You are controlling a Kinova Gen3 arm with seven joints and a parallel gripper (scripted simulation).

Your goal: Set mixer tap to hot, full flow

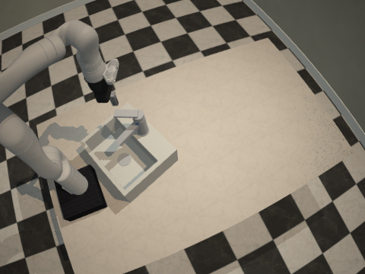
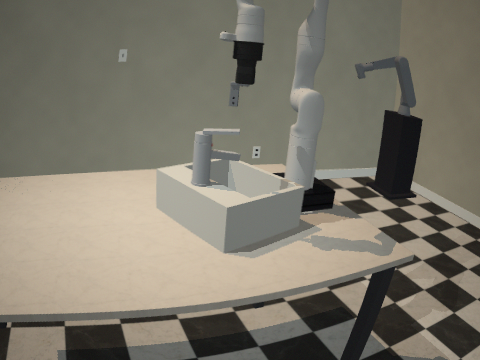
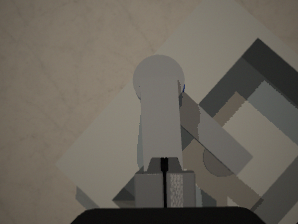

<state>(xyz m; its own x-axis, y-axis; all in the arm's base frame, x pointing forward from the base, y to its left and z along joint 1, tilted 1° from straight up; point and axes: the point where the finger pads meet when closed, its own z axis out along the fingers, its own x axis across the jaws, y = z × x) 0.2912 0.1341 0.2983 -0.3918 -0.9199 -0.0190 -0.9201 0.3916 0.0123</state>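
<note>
Right now my hand is 90 mm above the lever, 20 mm short of it and 10 mm to the left of it. The rest, counted from my hand: white sink basin 320 mm below, 70 mm to the right, 40 mm behind.
</note>
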